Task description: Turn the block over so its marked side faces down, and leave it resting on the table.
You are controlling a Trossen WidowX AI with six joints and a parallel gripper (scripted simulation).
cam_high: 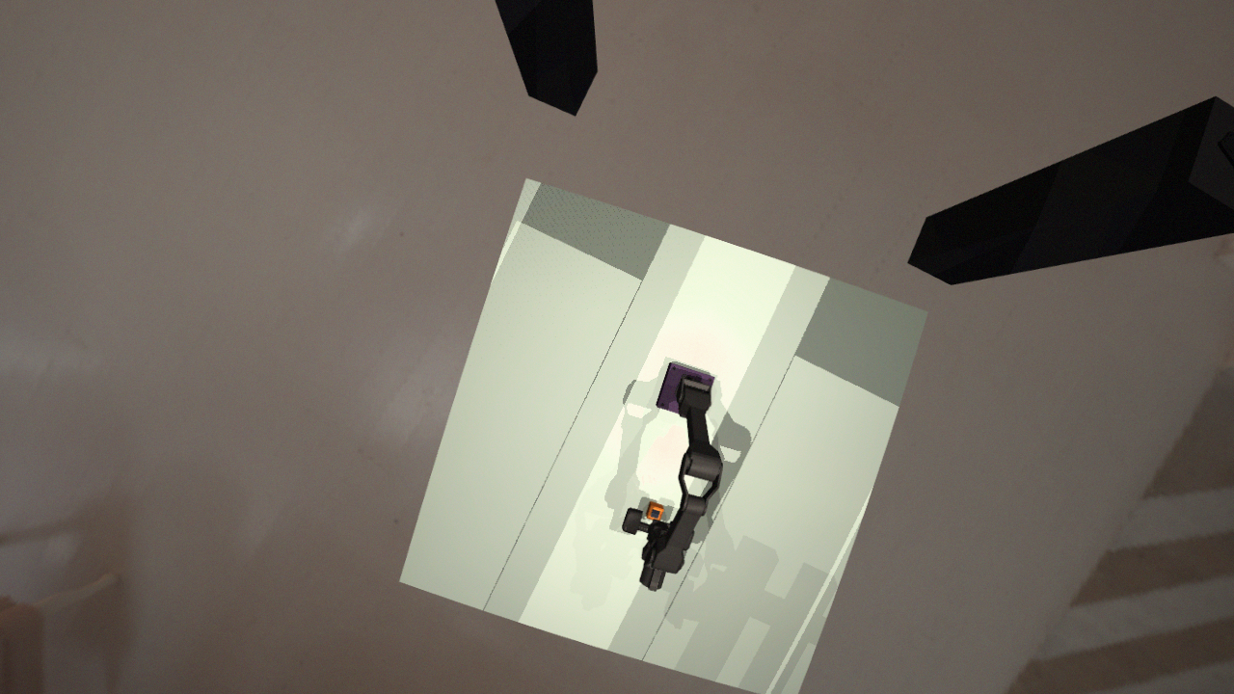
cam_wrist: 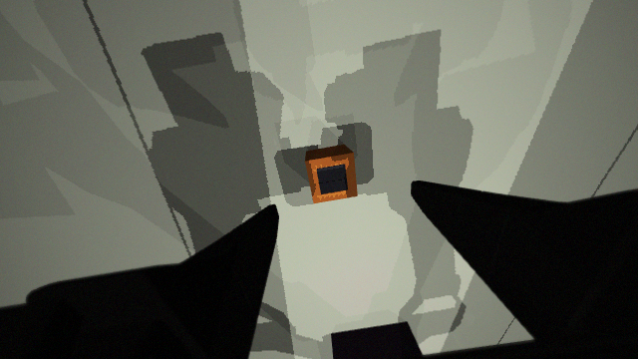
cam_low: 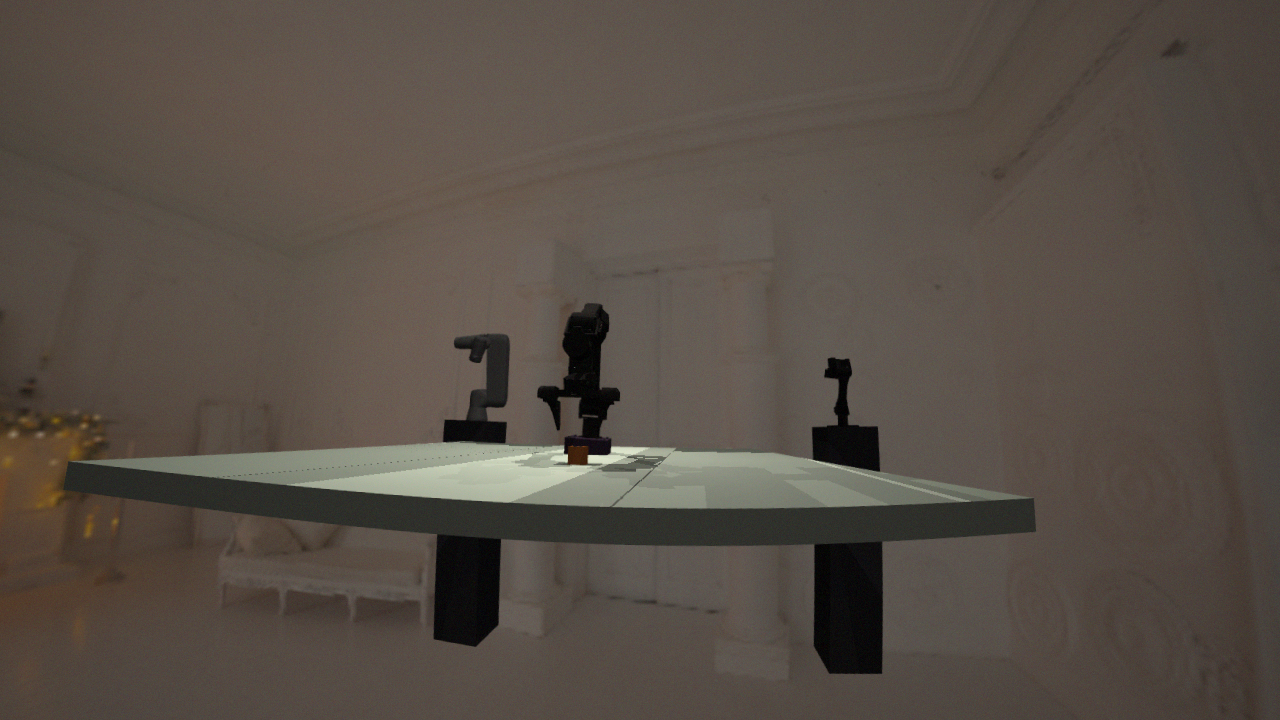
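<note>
Right now my gripper tip is 50 mm above the block.
</note>
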